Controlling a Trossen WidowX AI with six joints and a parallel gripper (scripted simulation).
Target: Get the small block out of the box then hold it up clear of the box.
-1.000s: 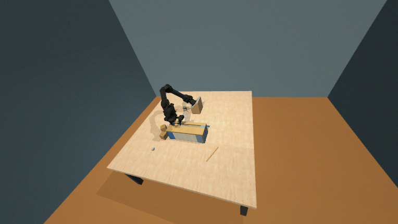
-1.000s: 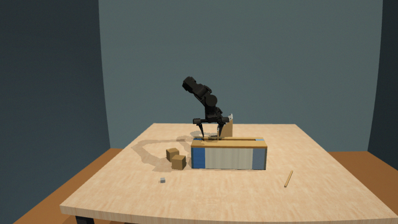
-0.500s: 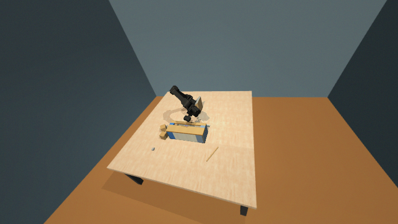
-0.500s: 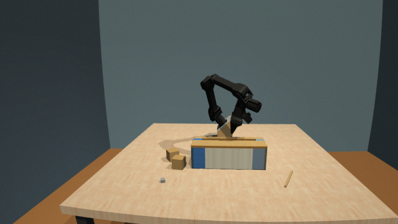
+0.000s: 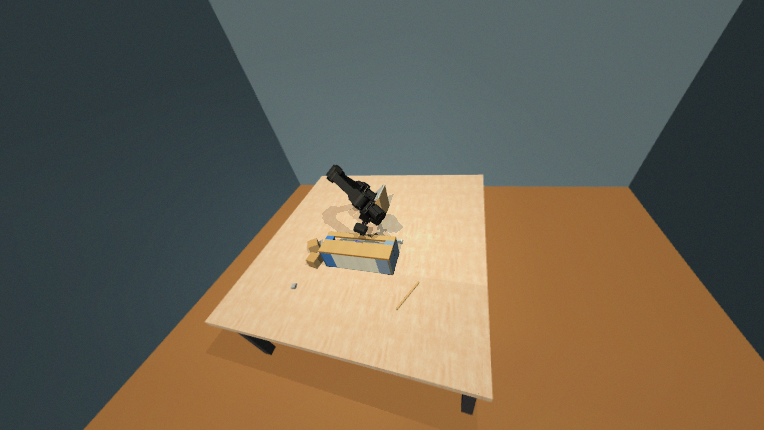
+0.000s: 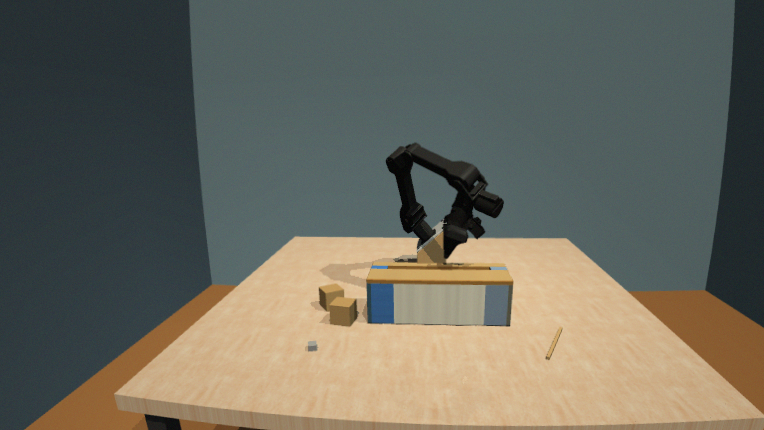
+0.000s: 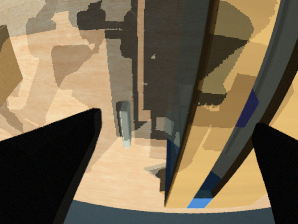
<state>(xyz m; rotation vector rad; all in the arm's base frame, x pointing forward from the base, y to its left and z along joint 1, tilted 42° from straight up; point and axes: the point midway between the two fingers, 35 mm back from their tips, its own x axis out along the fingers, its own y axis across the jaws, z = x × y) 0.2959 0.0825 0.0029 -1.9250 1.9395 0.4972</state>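
Right now the box is 90 mm below my gripper tip, 40 mm ahead of it and 20 mm to the right of it. Also, from my gripper tip: purple-blue block 70 mm below, 60 mm ahead, 40 mm to the right; then thin wooden stick 270 mm to the left, 250 mm ahead, 150 mm below; then tiny grey cube 330 mm to the right, 300 mm ahead, 150 mm below.
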